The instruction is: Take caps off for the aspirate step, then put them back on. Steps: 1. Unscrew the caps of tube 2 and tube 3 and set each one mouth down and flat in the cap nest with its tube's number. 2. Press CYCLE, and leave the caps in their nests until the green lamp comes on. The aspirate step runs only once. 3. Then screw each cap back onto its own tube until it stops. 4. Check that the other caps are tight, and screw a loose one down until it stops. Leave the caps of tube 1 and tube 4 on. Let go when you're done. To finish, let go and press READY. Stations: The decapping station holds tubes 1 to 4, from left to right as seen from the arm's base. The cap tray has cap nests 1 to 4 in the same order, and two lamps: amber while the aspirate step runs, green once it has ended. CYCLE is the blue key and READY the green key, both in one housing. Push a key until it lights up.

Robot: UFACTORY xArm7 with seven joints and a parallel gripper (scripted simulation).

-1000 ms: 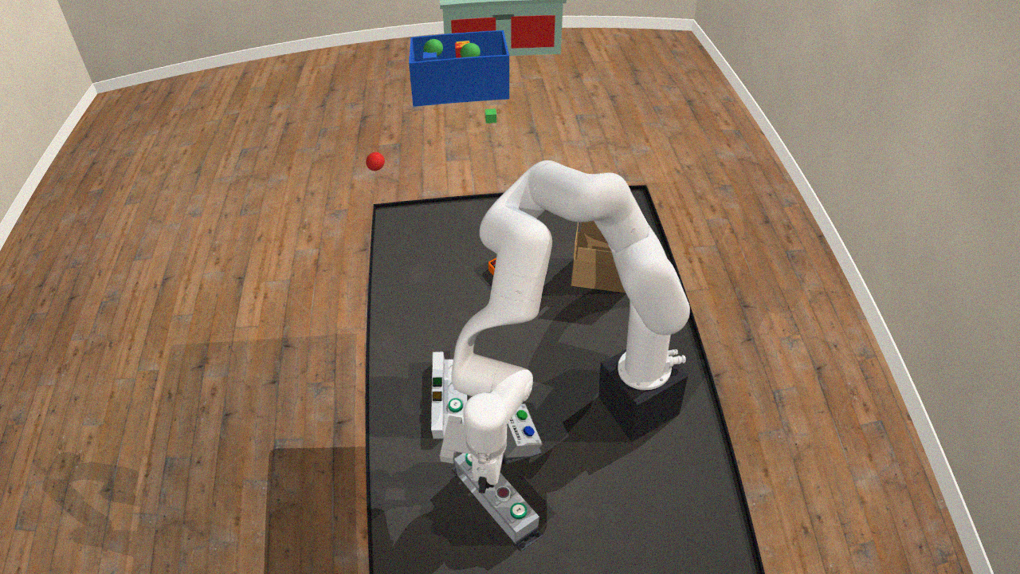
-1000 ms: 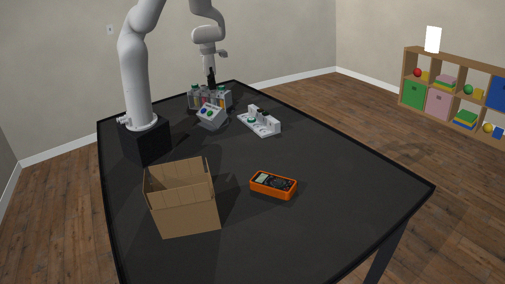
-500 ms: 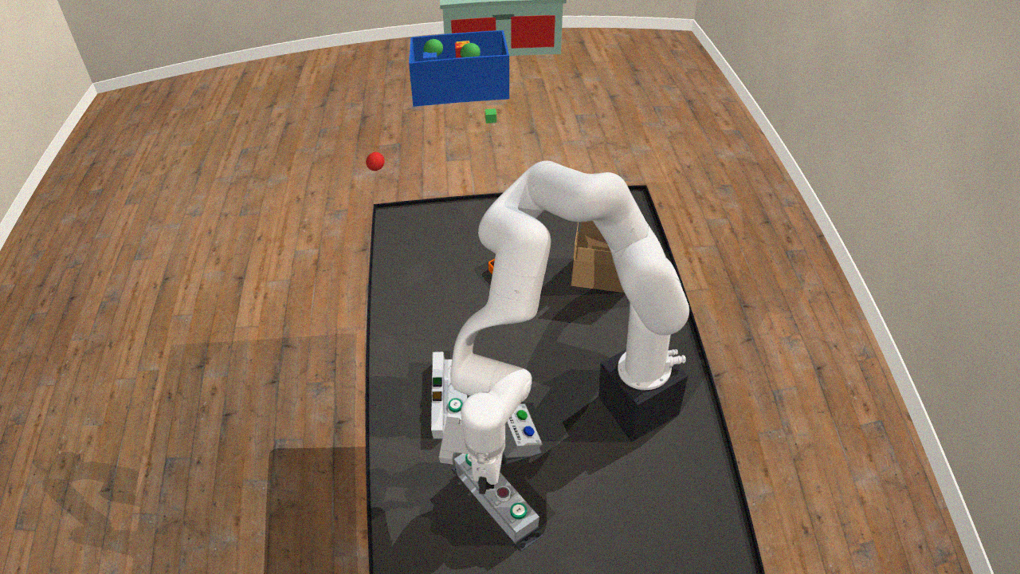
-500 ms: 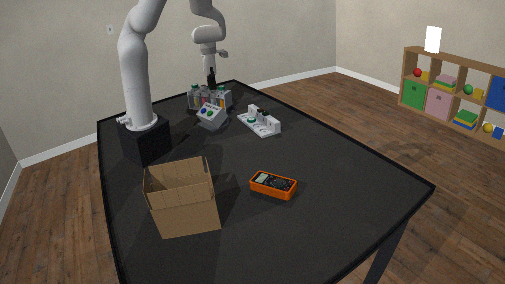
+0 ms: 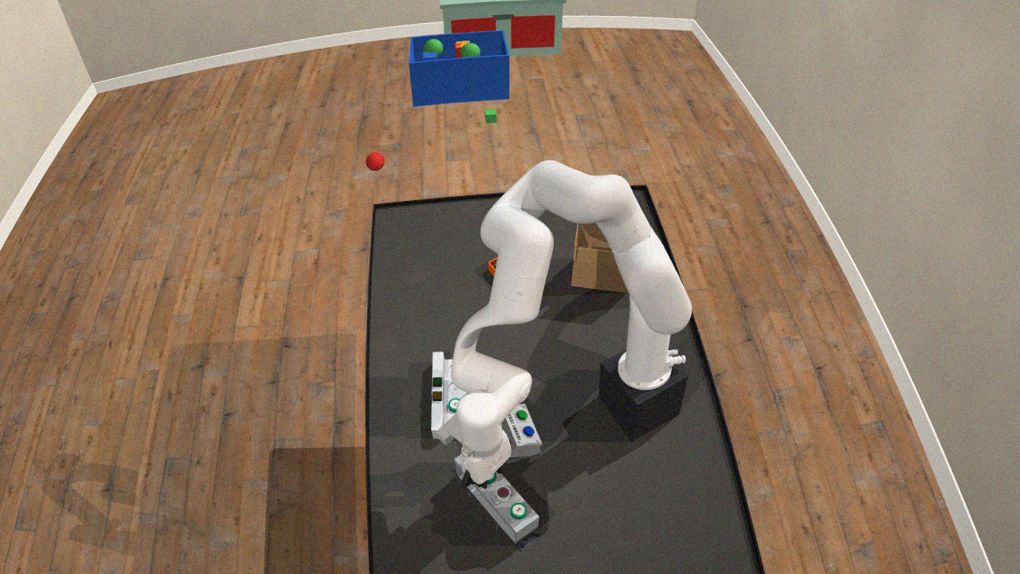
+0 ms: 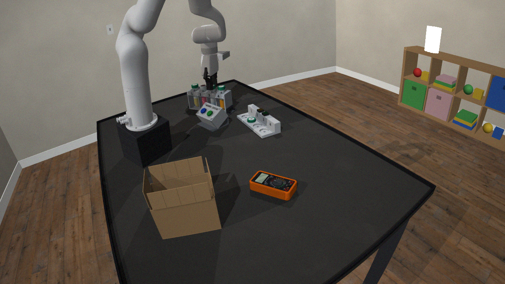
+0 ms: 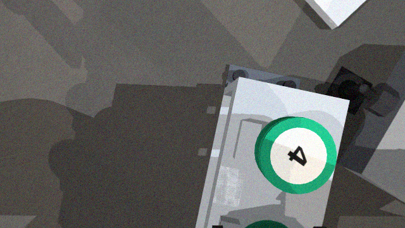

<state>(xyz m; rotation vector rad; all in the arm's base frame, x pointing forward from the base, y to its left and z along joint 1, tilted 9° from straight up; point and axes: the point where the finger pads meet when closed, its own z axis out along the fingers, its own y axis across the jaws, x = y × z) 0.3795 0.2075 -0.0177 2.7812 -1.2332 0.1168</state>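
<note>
My hand is 30 mm short of the cap, 40 mm to the left of it and 10 mm above it. From my hand the other things lie so: blue key (100 mm behind, 120 mm to the right, 60 mm below); then green key (90 mm behind, 170 mm to the right, 60 mm below); then key housing (80 mm behind, 150 mm to the right, 80 mm below).
</note>
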